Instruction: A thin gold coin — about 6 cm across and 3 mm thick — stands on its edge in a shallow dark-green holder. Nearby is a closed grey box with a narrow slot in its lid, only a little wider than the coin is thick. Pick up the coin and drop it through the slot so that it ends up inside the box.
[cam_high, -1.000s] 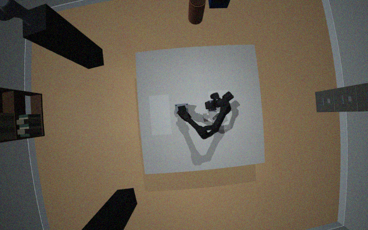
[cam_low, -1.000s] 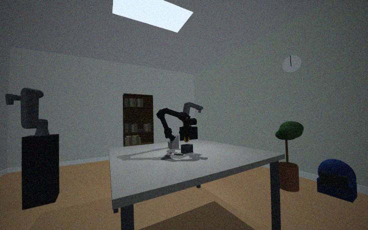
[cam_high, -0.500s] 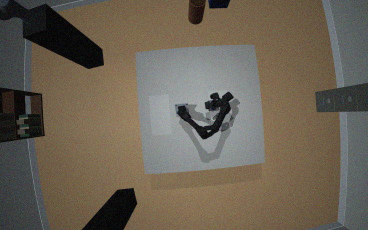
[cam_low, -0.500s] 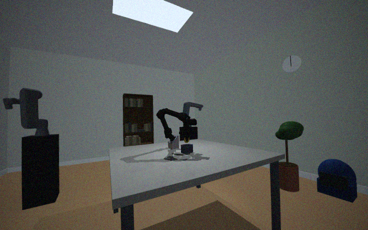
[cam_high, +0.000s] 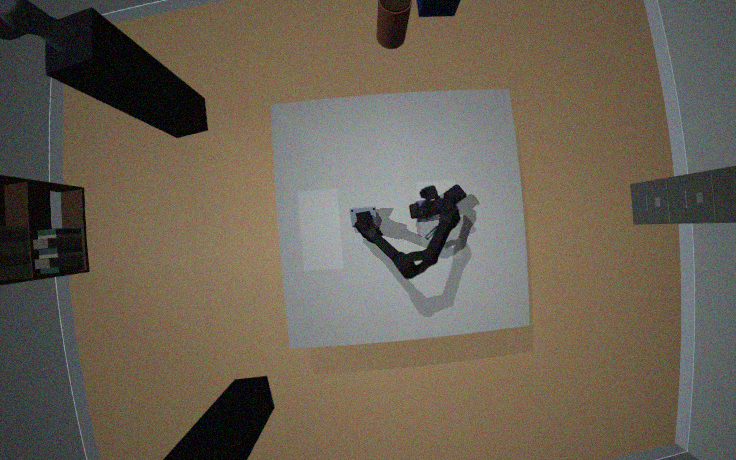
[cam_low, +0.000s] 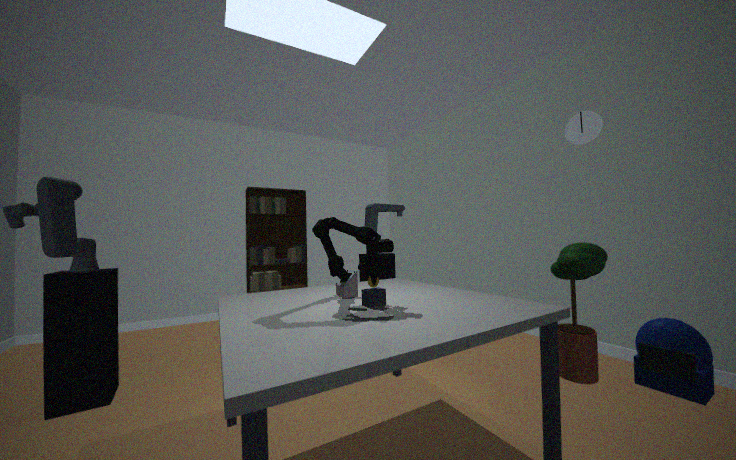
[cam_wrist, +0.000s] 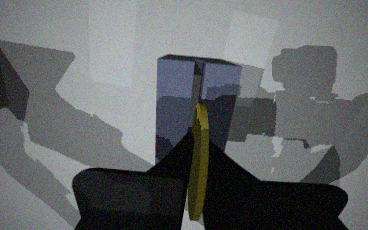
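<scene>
Now: gripper tip 2 cm below the gold coin.
</scene>
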